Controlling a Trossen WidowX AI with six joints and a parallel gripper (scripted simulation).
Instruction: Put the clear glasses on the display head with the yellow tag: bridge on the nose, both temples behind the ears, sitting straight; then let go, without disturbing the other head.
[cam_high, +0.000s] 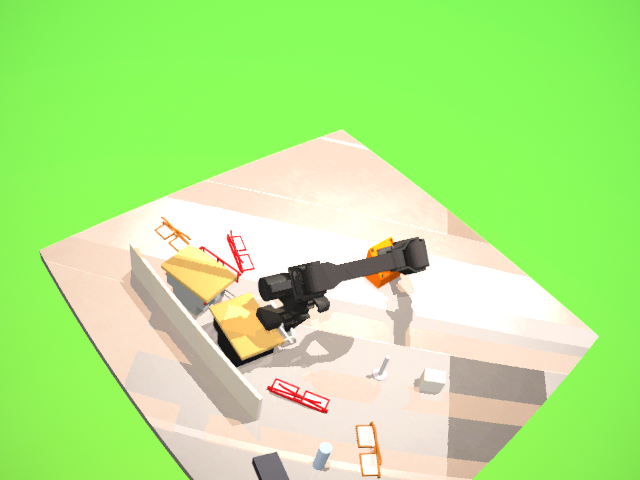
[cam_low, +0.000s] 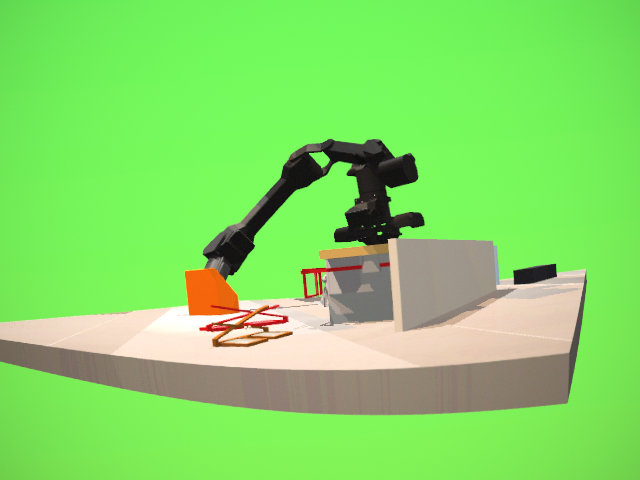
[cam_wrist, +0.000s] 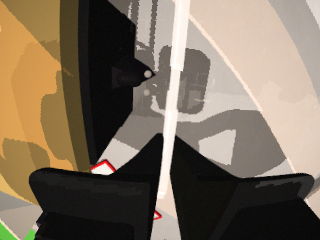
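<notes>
My gripper tip is 8 cm short of the black display head, 4 cm to the left of it and 1 cm above it. Round my gripper tip: grey display head (11 cm ahead, 26 cm to the right, 1 cm below); pale wall panel (22 cm ahead, 13 cm to the right, 2 cm below); peg (18 cm behind, 20 cm to the left, 5 cm below).
</notes>
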